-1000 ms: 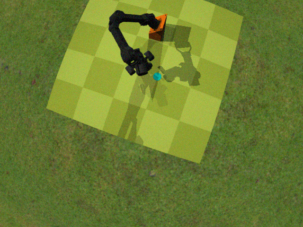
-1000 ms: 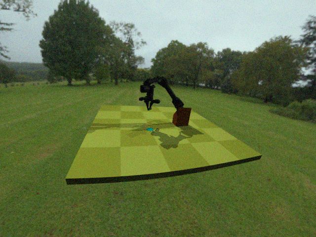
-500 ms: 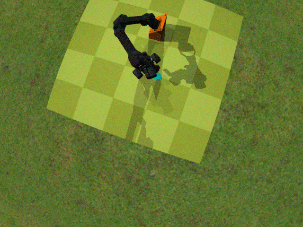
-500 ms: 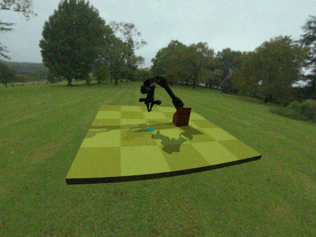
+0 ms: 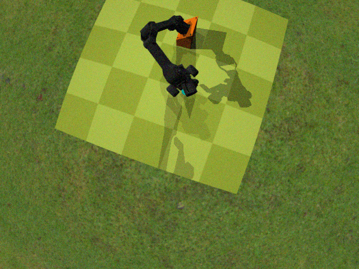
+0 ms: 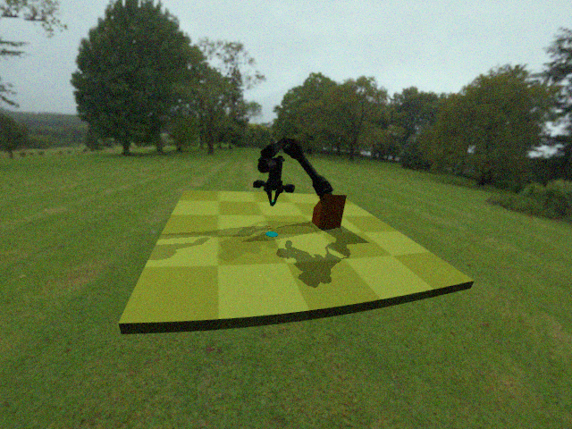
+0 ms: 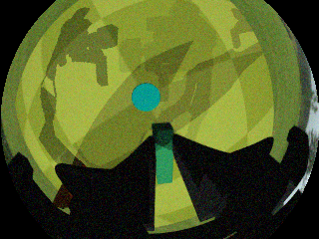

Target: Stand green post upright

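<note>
My gripper tip is now 15 cm above the cyan circle, 3 cm to the right of it and 1 cm past it. Also, from my gripper tip: green post (2 cm to the right, 1 cm behind).
</note>
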